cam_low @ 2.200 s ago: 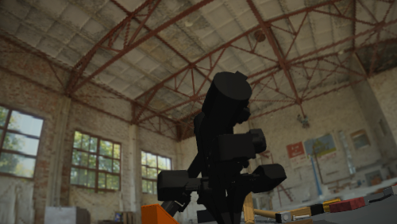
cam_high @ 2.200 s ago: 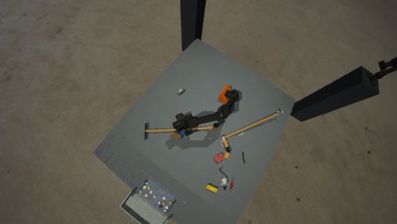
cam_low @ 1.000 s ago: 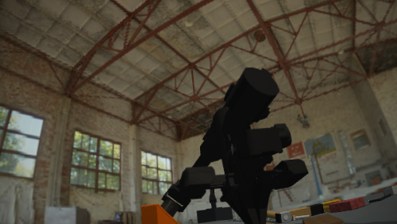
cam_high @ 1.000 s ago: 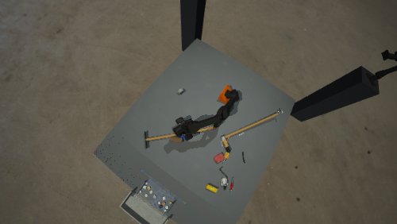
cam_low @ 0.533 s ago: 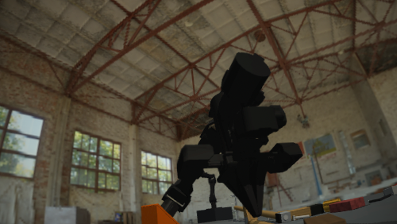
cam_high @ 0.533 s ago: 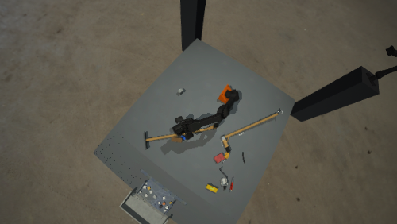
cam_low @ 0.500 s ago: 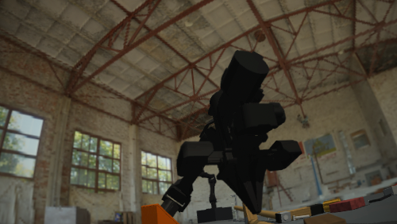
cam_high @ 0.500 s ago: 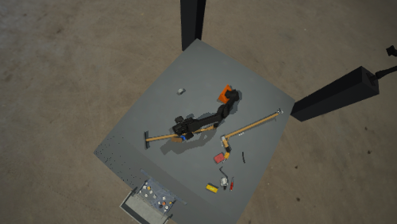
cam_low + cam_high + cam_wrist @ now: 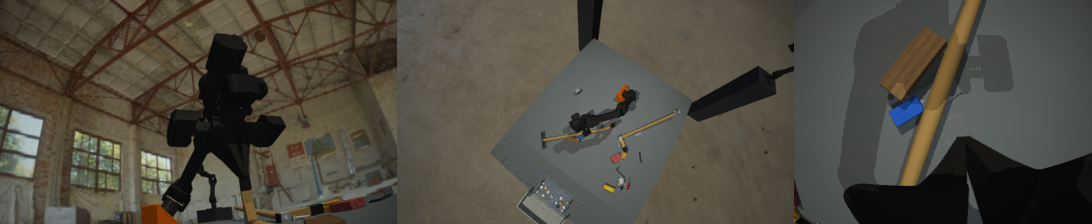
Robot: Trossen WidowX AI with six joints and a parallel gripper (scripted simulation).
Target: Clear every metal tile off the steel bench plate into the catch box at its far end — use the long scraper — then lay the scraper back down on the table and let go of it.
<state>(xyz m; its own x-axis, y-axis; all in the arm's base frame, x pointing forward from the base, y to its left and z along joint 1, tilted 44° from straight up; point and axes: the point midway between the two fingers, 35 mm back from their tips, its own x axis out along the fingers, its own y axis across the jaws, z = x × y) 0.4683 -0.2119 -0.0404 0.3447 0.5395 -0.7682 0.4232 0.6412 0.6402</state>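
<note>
Now: the long scraper 3 cm ahead of my gripper tip, 1 cm to the left of it and 3 cm below it. Round my gripper tip: wooden block: 9 cm ahead, 8 cm below; then grey piece: 30 cm behind, 19 cm to the right, 8 cm below; then blue block: 5 cm ahead, 2 cm to the left, 9 cm below.
</note>
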